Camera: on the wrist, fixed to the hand. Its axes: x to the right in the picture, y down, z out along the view.
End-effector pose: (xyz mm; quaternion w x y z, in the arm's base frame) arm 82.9 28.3 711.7 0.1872 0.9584 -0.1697 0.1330
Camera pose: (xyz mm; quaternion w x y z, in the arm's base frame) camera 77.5 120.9 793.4 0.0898 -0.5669 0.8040 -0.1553
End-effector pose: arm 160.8 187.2 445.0 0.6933 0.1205 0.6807 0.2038
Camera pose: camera 56.4 125.8 420.4 0.3775 0.6655 0.3379 0.5481
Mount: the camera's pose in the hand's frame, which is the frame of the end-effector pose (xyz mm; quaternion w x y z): -4.4 -53.1 -111.5 0.6836 0.1116 -0.0923 0.7153
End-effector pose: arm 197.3 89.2 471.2 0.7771 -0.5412 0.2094 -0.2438
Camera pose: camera 120.0 -6.2 485.1 0.7853 -0.1560 0.4313 0.4158
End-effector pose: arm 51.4 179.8 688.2 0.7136 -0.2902 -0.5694 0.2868
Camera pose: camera 163.9 131.4 704.3 0.2625 -0.4996 -0.2155 0.7969
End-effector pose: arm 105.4 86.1 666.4 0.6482 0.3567 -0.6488 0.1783
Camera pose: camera 221.4 128.3 660.6 0.2159 -0.1314 -0.7386 0.6250
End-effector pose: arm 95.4 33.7 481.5 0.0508 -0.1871 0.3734 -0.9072
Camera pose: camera 59.9 146.2 444.6 0.7390 0.0611 0.2832 -0.6082
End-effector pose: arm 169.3 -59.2 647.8 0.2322 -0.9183 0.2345 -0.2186
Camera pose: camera 126.4 -51.4 763.4 0.4392 -0.4543 0.7714 0.0753
